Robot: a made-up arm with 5 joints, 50 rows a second.
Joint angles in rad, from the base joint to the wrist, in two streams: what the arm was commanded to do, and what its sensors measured. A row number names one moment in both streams.
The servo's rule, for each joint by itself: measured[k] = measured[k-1] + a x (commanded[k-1-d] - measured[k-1]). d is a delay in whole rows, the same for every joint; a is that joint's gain. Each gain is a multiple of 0.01, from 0.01 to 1. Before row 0 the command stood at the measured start. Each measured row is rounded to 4 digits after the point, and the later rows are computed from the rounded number. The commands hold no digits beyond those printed.
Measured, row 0: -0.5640, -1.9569, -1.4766, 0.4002, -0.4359
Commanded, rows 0 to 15: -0.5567, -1.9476, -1.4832, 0.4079, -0.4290; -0.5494, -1.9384, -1.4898, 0.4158, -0.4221; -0.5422, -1.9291, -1.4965, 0.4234, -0.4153; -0.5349, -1.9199, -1.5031, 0.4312, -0.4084; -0.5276, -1.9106, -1.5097, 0.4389, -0.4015; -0.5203, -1.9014, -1.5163, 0.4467, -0.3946; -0.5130, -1.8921, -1.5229, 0.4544, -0.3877; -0.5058, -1.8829, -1.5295, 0.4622, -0.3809; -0.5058, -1.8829, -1.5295, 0.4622, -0.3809; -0.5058, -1.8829, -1.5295, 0.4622, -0.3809; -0.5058, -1.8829, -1.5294, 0.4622, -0.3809; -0.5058, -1.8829, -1.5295, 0.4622, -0.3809; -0.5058, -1.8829, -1.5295, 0.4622, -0.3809; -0.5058, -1.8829, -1.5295, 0.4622, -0.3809; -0.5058, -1.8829, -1.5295, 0.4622, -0.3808; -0.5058, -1.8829, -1.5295, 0.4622, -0.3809
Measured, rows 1 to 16: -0.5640, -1.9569, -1.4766, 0.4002, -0.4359; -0.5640, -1.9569, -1.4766, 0.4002, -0.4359; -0.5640, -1.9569, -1.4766, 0.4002, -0.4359; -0.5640, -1.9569, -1.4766, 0.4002, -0.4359; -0.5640, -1.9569, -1.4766, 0.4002, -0.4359; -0.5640, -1.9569, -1.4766, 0.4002, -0.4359; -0.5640, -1.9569, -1.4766, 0.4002, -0.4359; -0.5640, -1.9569, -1.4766, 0.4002, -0.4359; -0.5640, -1.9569, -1.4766, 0.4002, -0.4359; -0.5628, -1.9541, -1.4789, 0.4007, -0.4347; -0.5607, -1.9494, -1.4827, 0.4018, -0.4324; -0.5577, -1.9433, -1.4875, 0.4033, -0.4293; -0.5541, -1.9363, -1.4930, 0.4053, -0.4255; -0.5499, -1.9286, -1.4988, 0.4077, -0.4212; -0.5452, -1.9204, -1.5049, 0.4104, -0.4164; -0.5400, -1.9119, -1.5112, 0.4135, -0.4112
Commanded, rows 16 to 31: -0.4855, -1.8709, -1.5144, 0.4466, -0.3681; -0.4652, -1.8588, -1.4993, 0.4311, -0.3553; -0.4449, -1.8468, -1.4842, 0.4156, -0.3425; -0.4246, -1.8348, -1.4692, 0.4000, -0.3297; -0.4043, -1.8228, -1.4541, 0.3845, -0.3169; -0.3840, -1.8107, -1.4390, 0.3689, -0.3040; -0.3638, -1.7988, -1.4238, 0.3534, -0.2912; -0.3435, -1.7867, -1.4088, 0.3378, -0.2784; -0.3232, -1.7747, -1.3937, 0.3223, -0.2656; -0.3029, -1.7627, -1.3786, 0.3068, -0.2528; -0.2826, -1.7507, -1.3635, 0.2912, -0.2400; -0.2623, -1.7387, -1.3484, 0.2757, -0.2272; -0.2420, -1.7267, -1.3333, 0.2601, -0.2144; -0.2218, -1.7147, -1.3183, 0.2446, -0.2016; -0.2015, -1.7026, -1.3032, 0.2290, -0.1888; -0.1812, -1.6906, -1.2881, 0.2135, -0.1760
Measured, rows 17 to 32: -0.5345, -1.9032, -1.5176, 0.4169, -0.4057; -0.5299, -1.8971, -1.5218, 0.4201, -0.4012; -0.5260, -1.8928, -1.5245, 0.4230, -0.3975; -0.5228, -1.8898, -1.5262, 0.4257, -0.3945; -0.5201, -1.8877, -1.5274, 0.4283, -0.3921; -0.5178, -1.8863, -1.5281, 0.4307, -0.3901; -0.5159, -1.8853, -1.5286, 0.4329, -0.3884; -0.5143, -1.8846, -1.5289, 0.4350, -0.3870; -0.5129, -1.8841, -1.5291, 0.4369, -0.3859; -0.5085, -1.8801, -1.5240, 0.4376, -0.3827; -0.5016, -1.8737, -1.5154, 0.4371, -0.3778; -0.4925, -1.8656, -1.5045, 0.4356, -0.3714; -0.4816, -1.8564, -1.4921, 0.4331, -0.3639; -0.4692, -1.8463, -1.4788, 0.4297, -0.3554; -0.4556, -1.8356, -1.4649, 0.4254, -0.3461; -0.4409, -1.8246, -1.4505, 0.4204, -0.3362
